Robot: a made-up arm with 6 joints. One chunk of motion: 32 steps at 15 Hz.
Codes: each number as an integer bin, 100 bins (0 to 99) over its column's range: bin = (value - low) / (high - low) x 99, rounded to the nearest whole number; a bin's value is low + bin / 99 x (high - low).
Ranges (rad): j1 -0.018..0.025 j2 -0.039..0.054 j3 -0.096..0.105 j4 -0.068..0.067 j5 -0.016..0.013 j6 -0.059..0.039
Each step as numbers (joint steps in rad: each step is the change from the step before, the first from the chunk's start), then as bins.
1 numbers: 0.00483 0.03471 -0.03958 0.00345 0.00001 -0.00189
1 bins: 53 78 28 52 55 58
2 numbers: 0.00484 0.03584 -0.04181 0.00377 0.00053 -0.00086
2 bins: 53 80 27 53 56 59
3 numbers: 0.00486 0.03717 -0.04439 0.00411 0.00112 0.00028
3 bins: 53 81 25 53 58 60
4 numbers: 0.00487 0.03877 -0.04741 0.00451 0.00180 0.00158
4 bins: 53 83 24 53 61 61
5 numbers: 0.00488 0.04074 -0.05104 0.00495 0.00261 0.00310
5 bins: 53 85 22 53 64 63
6 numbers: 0.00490 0.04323 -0.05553 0.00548 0.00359 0.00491
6 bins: 53 88 20 54 67 65
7 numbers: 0.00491 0.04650 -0.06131 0.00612 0.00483 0.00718
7 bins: 53 91 17 54 71 67
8 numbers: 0.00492 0.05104 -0.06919 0.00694 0.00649 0.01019
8 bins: 53 96 13 55 77 70
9 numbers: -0.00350 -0.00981 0.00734 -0.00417 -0.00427 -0.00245
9 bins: 33 31 51 47 40 57
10 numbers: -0.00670 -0.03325 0.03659 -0.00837 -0.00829 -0.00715
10 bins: 26 6 65 44 26 52
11 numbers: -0.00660 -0.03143 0.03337 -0.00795 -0.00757 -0.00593
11 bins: 26 8 64 44 29 54
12 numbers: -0.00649 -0.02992 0.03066 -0.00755 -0.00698 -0.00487
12 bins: 26 10 62 44 31 55
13 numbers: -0.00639 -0.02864 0.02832 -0.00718 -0.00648 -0.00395
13 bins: 27 11 61 45 32 56
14 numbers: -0.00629 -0.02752 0.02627 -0.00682 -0.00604 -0.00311
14 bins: 27 12 60 45 34 56
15 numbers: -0.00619 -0.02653 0.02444 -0.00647 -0.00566 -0.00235
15 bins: 27 13 59 45 35 57
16 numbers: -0.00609 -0.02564 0.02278 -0.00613 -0.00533 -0.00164
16 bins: 27 14 59 45 36 58
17 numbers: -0.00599 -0.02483 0.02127 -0.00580 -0.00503 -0.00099
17 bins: 28 15 58 46 37 59
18 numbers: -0.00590 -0.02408 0.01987 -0.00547 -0.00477 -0.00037
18 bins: 28 16 57 46 38 59
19 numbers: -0.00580 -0.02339 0.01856 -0.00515 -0.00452 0.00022
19 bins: 28 17 56 46 39 60
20 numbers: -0.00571 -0.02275 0.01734 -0.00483 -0.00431 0.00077
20 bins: 28 17 56 46 40 60
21 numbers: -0.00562 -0.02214 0.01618 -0.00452 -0.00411 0.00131
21 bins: 29 18 55 47 41 61
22 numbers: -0.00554 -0.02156 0.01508 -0.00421 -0.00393 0.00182
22 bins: 29 19 55 47 41 61
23 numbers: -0.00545 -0.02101 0.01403 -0.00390 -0.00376 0.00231
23 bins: 29 19 54 47 42 62
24 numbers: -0.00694 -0.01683 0.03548 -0.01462 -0.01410 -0.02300
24 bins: 25 24 65 39 6 36
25 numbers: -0.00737 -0.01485 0.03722 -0.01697 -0.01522 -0.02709
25 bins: 24 26 66 37 3 32
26 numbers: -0.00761 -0.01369 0.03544 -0.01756 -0.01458 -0.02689
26 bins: 24 27 65 37 5 32
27 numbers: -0.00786 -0.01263 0.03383 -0.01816 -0.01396 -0.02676
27 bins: 23 28 64 37 7 33
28 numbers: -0.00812 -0.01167 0.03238 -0.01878 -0.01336 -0.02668
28 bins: 23 29 63 36 9 33
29 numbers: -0.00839 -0.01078 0.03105 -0.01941 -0.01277 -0.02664
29 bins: 22 30 63 36 11 33
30 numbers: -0.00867 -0.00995 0.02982 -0.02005 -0.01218 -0.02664
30 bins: 21 31 62 35 13 33
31 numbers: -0.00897 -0.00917 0.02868 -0.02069 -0.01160 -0.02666
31 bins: 21 32 61 35 15 33
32 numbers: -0.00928 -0.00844 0.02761 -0.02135 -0.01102 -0.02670
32 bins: 20 33 61 34 17 33
